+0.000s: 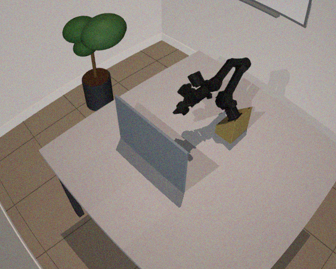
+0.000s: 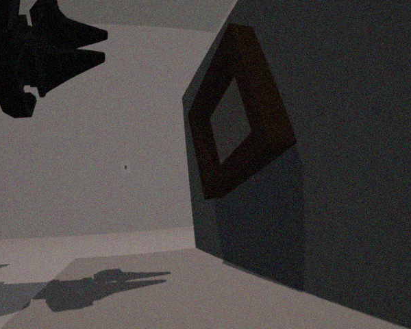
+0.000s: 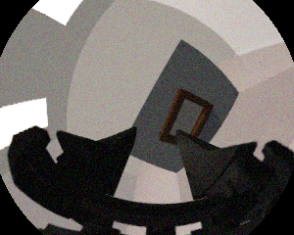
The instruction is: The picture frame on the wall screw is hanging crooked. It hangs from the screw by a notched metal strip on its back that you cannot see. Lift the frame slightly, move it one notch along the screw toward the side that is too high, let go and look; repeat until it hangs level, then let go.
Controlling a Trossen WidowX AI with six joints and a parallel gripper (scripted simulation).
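Now: the brown wooden picture frame 13 cm ahead of my gripper tip, 4 cm to the right of it and 11 cm below it. From my gripper tip the other things lie so: dark grey wall panel: 14 cm ahead, 3 cm to the right, 12 cm below.
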